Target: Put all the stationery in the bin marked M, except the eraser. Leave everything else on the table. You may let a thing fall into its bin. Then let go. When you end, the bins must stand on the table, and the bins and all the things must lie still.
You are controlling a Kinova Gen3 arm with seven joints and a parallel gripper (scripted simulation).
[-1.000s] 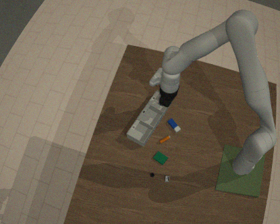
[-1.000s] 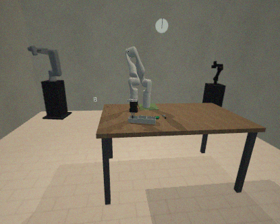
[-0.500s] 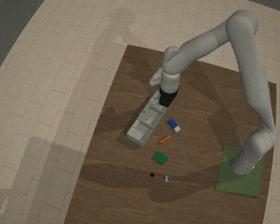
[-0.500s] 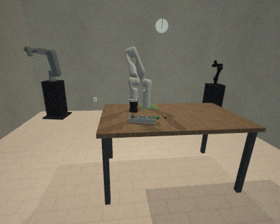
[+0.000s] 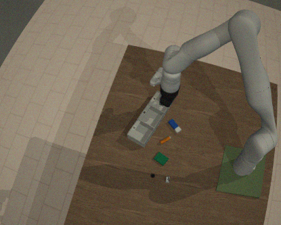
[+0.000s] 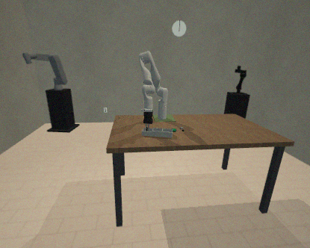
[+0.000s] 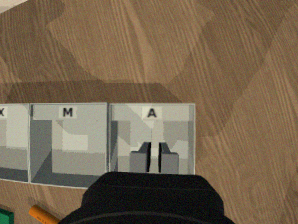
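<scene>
My hand is 9 cm to the right of the bin, 2 cm short of it and 2 cm above it. Also, from my hand: orange stick-like thing: 15 cm to the left, 8 cm behind, 3 cm below; then white eraser: 10 cm behind, 7 cm to the left, 4 cm below; then green notepad: 23 cm to the left, 10 cm behind, 4 cm below.
</scene>
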